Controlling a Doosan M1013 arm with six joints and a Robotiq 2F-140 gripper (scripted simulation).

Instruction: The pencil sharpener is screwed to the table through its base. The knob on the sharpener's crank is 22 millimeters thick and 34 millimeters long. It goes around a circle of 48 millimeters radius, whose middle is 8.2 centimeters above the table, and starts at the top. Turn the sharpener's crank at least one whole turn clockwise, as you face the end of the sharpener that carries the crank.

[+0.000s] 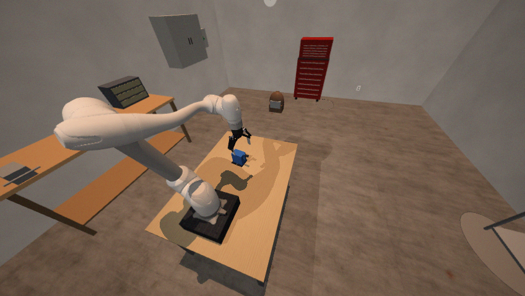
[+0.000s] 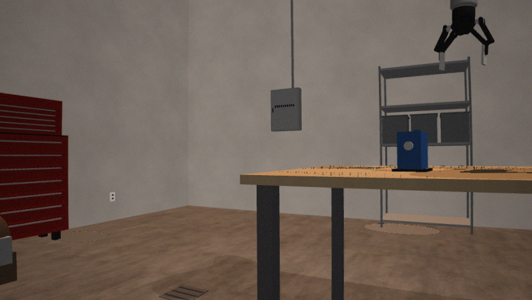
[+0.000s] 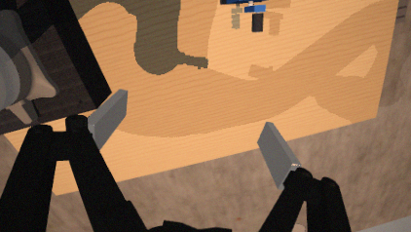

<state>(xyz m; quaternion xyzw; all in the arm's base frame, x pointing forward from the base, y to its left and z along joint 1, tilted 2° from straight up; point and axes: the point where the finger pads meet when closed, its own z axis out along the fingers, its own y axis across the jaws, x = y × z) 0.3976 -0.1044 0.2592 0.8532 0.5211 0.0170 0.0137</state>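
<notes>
Right now the sharpener crank is 25 cm below my hand, 15 cm ahead of it and 6 cm to the left of it.
</notes>
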